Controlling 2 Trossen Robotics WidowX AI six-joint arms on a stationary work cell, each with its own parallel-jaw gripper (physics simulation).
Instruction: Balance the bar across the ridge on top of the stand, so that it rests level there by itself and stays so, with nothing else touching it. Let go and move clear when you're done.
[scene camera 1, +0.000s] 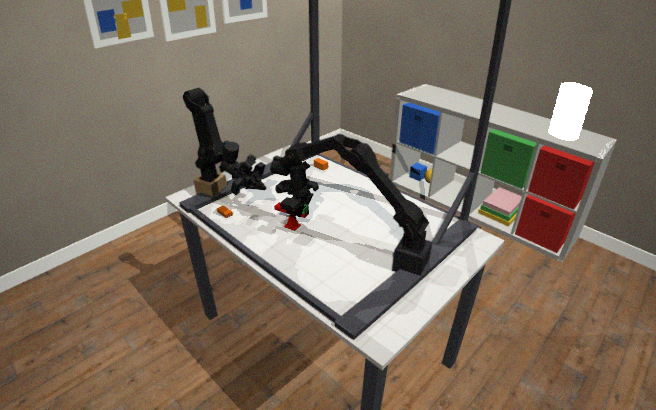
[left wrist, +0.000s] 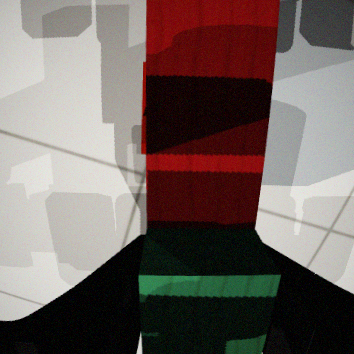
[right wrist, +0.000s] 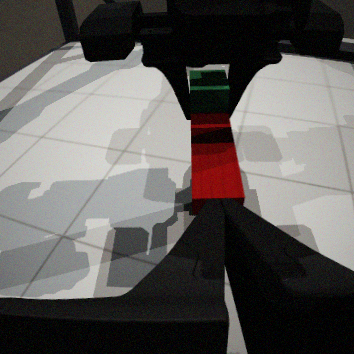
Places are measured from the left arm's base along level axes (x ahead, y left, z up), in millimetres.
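Pixels of known places: left gripper, between the fingertips: (scene camera 1: 301, 214) (left wrist: 194, 245) (right wrist: 207, 116); right gripper, between the fingertips: (scene camera 1: 265, 189) (right wrist: 218, 209); left arm's base, origin of its link: (scene camera 1: 413, 245); right arm's base, origin of its link: (scene camera 1: 209, 177).
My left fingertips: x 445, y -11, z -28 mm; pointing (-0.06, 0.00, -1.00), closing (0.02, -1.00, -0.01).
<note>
Ahead of a thing's pixels: the offset from my left fingertips to its middle.
The bar @(47 mm ahead, 1 mm left, 17 mm up) (scene camera 1: 278, 206) (left wrist: 205, 200) (right wrist: 215, 167) is long and square-edged, red with a green end. The red stand (scene camera 1: 292, 224) is on the table under it, with a thin red sliver beside the bar in the left wrist view; its ridge is mostly hidden, so I cannot tell whether the bar touches it. My left gripper (scene camera 1: 292, 205) (left wrist: 194, 245) (right wrist: 207, 116) points down and is shut on the bar, near where red meets green. My right gripper (scene camera 1: 254, 185) (right wrist: 218, 209) is shut and empty, off to the left, apart from the bar.
An orange block @(336 mm ahead, 67 mm left, 57 mm down) (scene camera 1: 225, 211) lies near the table's left edge, and another orange block @(184 mm ahead, 472 mm right, 49 mm down) (scene camera 1: 321, 164) lies toward the back. A dark frame rail (scene camera 1: 265, 271) runs along the table's edge, with tall posts (scene camera 1: 314, 75) behind. Shelves stand beyond the table.
</note>
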